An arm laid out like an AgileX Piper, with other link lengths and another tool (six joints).
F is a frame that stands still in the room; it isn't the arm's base.
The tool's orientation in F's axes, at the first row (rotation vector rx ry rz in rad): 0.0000 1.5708 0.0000
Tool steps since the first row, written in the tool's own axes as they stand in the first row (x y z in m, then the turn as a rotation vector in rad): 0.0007 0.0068 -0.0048 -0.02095 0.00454 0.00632; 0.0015 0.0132 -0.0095 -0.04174 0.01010 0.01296; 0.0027 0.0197 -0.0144 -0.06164 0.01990 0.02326; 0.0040 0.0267 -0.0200 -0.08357 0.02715 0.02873; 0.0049 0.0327 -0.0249 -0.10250 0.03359 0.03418; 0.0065 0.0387 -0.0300 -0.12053 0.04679 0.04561; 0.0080 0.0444 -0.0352 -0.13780 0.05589 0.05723
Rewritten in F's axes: -0.0048 0.0068 -0.0007 0.00632 0.00454 0.02095; -0.0095 0.0132 -0.0015 0.01296 0.01010 0.04174; -0.0144 0.0197 -0.0027 0.02326 0.01990 0.06164; -0.0200 0.0267 -0.0040 0.02873 0.02715 0.08357; -0.0249 0.0327 -0.0049 0.03418 0.03359 0.10250; -0.0300 0.0387 -0.0065 0.04561 0.04679 0.12053; -0.0352 0.0444 -0.0080 0.05723 0.05589 0.13780
